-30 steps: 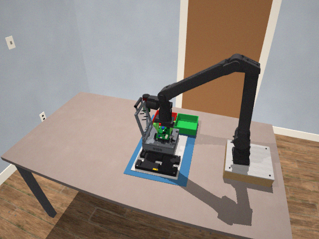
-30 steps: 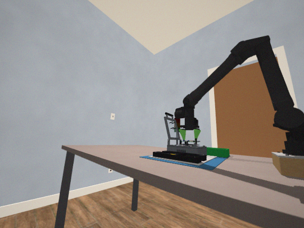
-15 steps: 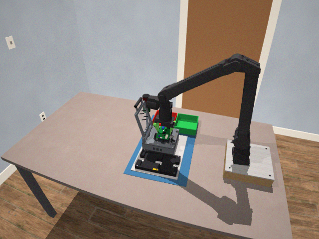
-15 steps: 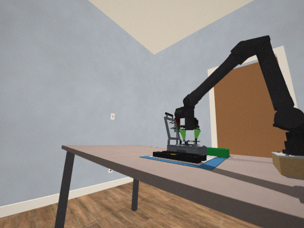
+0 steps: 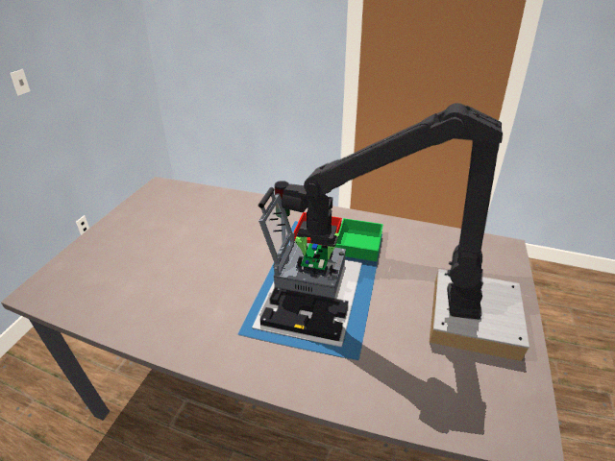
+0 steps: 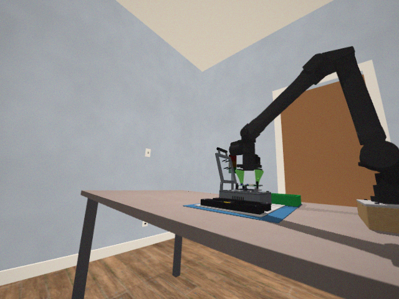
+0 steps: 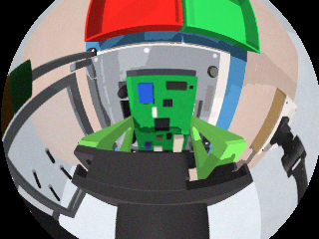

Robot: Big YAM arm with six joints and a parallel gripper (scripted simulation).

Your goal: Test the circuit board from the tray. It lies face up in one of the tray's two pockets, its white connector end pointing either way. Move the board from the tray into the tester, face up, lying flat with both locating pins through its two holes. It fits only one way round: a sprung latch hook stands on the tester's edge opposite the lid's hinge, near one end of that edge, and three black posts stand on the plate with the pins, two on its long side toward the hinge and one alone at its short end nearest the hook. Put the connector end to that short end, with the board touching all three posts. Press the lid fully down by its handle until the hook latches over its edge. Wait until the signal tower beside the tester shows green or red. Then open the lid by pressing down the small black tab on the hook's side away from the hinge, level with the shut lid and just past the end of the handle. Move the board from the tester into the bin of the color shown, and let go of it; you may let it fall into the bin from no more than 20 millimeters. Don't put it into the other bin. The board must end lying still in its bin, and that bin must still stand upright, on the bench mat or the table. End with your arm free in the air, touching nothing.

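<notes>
The green circuit board is right at my hand. From my hand the other things lie so: red bin 4 cm ahead, 20 cm to the right, 8 cm below; then tester plate 1 cm ahead, 1 cm to the left, 2 cm below; then tester lid 12 cm ahead, 9 cm above.
</notes>
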